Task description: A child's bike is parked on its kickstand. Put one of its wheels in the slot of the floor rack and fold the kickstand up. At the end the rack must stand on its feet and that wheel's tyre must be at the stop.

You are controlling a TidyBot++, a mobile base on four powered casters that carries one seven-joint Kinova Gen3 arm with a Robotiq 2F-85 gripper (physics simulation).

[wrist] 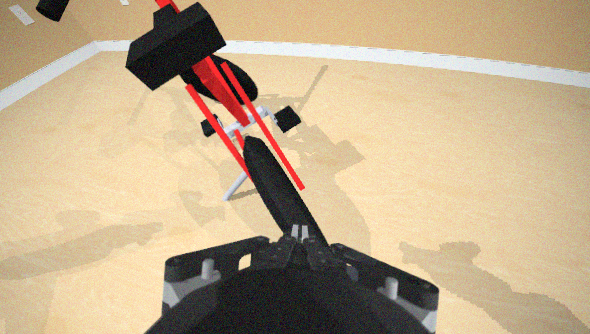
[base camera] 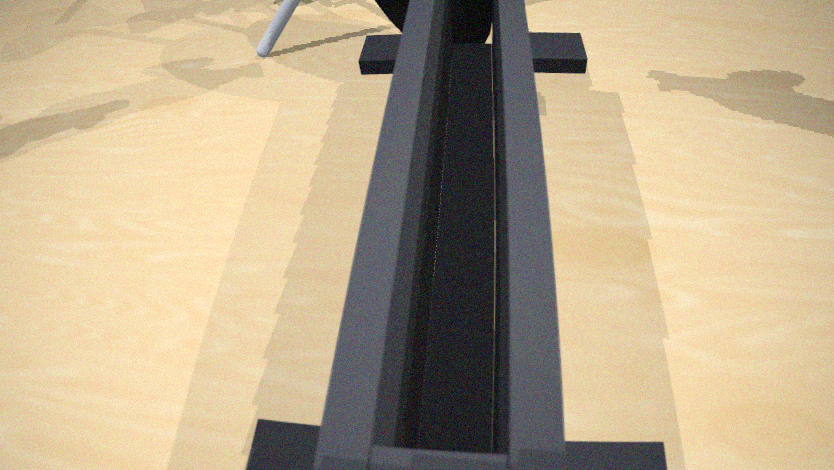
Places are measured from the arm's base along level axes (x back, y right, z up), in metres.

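Pixels of known places: gripper, between the fingertips: [wrist: 299, 235].
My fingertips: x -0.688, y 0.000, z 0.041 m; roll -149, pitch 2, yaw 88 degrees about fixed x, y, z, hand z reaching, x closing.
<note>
Ahead of a thing's pixels: the offset from my fingertips to its middle. "pt": to the spot under its first point.
The dark floor rack @[dx +0.263, dy +0.016, dz -0.320 m] [base camera: 373, 233] runs away from the base in the base view, its feet on the floor and a crosspiece @[pt dx +0.522, dy -0.013, dz -0.276 m] [base camera: 440, 457] at its near end. The bike's near wheel [base camera: 469, 26] [wrist: 277, 187] shows between the rails at the rack's far end and also left of the left rail; how far it is in the slot is unclear. The red bike frame [wrist: 220, 87] and black saddle @[pt dx -0.211, dy -0.175, dz +0.084 m] [wrist: 175, 47] are beyond that wheel in the wrist view. The kickstand @[dx -0.236, dy -0.228, dz -0.347 m] [base camera: 277, 29] [wrist: 235, 187] slants down to the floor at the left. My gripper [wrist: 299, 235] is shut and empty, in front of the wheel in the wrist view; contact is unclear.
The rack's feet stick out sideways at its far end @[pt dx +0.048, dy +0.141, dz -0.347 m] [base camera: 557, 53] and near end @[pt dx +0.481, dy +0.096, dz -0.408 m] [base camera: 615, 455]. The pedals [wrist: 287, 119] [wrist: 210, 125] stick out on both sides of the bike. A white skirting board [wrist: 400, 59] runs along the wall behind. Shadows lie across the floor.
</note>
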